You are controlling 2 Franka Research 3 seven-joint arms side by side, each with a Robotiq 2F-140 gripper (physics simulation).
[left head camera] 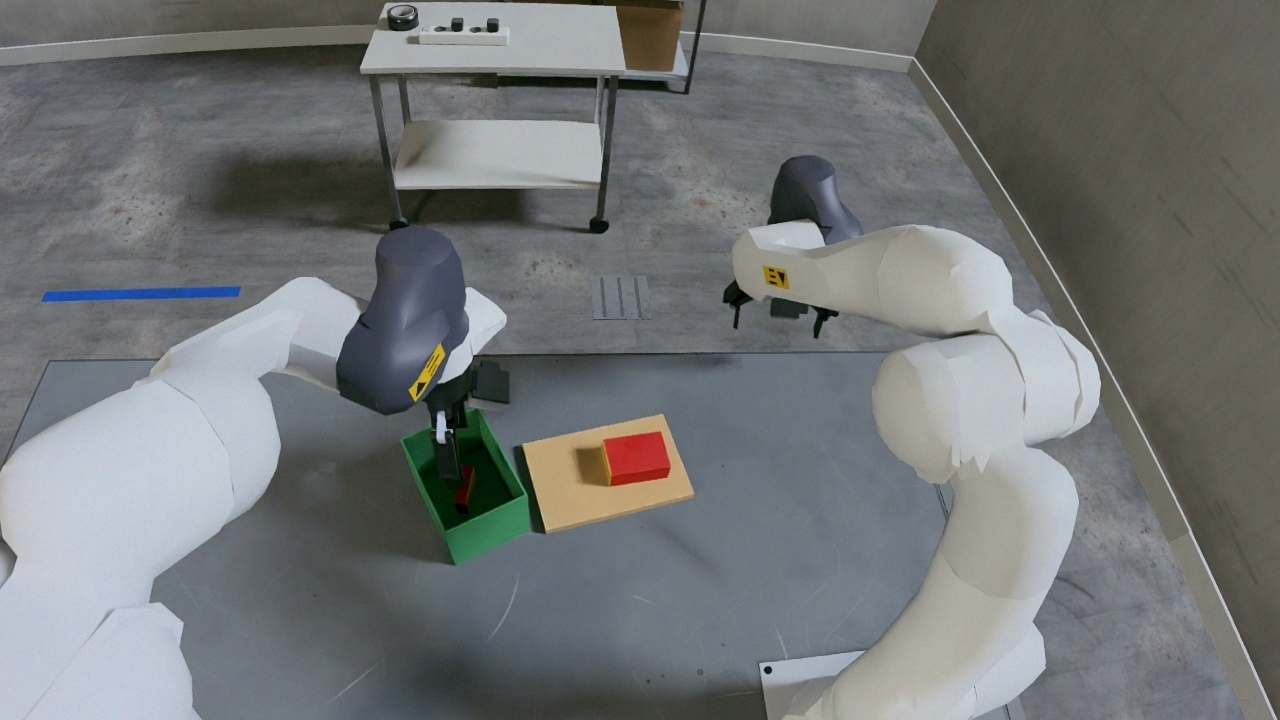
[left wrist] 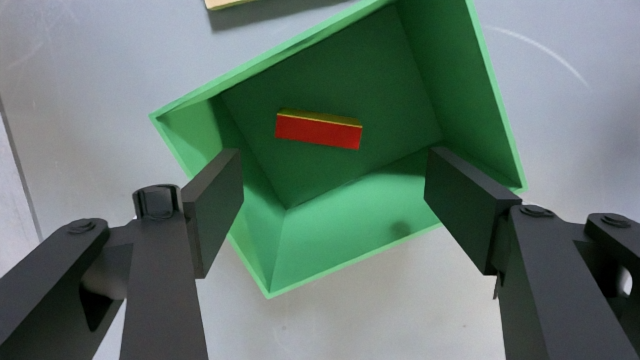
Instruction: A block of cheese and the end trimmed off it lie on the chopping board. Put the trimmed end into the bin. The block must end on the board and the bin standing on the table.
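The trimmed end (left head camera: 464, 490) (left wrist: 318, 131), a thin slab with a red rind and a yellow face, lies inside the green bin (left head camera: 489, 534) (left wrist: 350, 260). The bin stands upright on the table beside the chopping board (left head camera: 563, 505) (left wrist: 227, 4). The red cheese block (left head camera: 637, 457) rests on the board, its yellow cut face towards the bin. My left gripper (left head camera: 450, 474) (left wrist: 334, 174) is open and empty above the bin, its fingers apart with the trimmed end below them. My right gripper (left head camera: 776, 326) is open and empty, high up at the right, away from the board.
The grey table (left head camera: 626, 573) carries the bin and board. A white trolley (left head camera: 501, 60) stands on the floor behind, with a power strip (left head camera: 463, 36) and a roll of tape (left head camera: 401, 17) on top. A white plate (left head camera: 787, 676) lies by the right arm's base.
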